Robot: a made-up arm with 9 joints.
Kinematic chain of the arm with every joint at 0, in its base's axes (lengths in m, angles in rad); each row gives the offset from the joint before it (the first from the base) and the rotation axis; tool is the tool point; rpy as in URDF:
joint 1: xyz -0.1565 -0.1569 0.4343 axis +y
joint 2: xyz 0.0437 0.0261 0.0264 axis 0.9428 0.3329 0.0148
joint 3: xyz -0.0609 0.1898 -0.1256 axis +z
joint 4: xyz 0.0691 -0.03 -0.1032 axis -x
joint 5: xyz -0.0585 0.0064 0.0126 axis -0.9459 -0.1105 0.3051
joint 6: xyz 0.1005 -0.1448 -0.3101 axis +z
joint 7: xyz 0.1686 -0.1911 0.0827 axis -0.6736 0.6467 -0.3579
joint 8: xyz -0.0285 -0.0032 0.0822 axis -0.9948 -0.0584 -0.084
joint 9: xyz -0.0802 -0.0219 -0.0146 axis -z
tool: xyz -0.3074 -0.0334 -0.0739 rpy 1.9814 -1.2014 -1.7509
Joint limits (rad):
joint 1: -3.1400..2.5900
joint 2: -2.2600..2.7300
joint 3: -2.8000..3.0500
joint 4: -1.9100..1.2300
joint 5: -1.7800..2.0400
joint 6: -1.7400..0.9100
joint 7: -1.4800..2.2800
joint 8: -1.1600..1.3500
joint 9: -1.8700..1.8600
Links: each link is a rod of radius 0.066 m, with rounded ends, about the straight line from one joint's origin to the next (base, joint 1, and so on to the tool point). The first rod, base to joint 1, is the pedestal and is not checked.
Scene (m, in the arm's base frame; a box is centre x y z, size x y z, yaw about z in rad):
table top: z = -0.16
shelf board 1: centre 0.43 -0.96 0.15 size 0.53 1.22 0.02 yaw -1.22
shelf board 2: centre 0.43 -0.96 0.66 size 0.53 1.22 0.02 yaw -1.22
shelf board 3: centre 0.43 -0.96 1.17 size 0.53 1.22 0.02 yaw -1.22
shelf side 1: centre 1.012 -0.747 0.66 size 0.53 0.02 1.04 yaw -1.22
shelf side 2: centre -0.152 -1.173 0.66 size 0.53 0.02 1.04 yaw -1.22
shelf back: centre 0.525 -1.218 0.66 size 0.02 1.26 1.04 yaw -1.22
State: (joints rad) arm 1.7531 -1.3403 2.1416 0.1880 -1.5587 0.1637 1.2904 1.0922 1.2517
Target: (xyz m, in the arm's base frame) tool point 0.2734 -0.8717 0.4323
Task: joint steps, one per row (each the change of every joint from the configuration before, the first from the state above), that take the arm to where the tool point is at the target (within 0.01 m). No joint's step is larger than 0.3 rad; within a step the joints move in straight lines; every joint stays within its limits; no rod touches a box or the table.
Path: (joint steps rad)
1: 0.0283 -0.1533 0.1514 -0.1711 -0.0369 -0.2638 0.1069 0.0230 -0.2302
2: 0.0283 -0.1533 0.1514 -0.1712 -0.0369 -0.2638 0.1069 0.0230 -0.2302
3: 0.0283 -0.1533 0.1514 -0.1711 -0.0369 -0.2637 0.1070 0.0231 -0.2302
4: 0.0283 -0.1532 0.1514 -0.1712 -0.0368 -0.2638 0.1069 0.0230 -0.2302
5: 0.0283 -0.1533 0.1514 -0.1711 -0.0369 -0.2638 0.1069 0.0230 -0.2302
6: 0.0283 -0.1533 0.1514 -0.1711 -0.0369 -0.2638 0.1069 0.0230 -0.2302
7: -0.0711 0.0000 -0.0202 0.2418 0.0000 0.0847 0.1160 0.0399 -0.1783
8: -0.0711 0.0000 -0.0202 0.2418 0.0000 0.0847 0.1161 0.0399 -0.1783
9: -0.0711 0.0000 -0.0202 0.2418 0.0000 0.0847 0.1160 0.0399 -0.1784

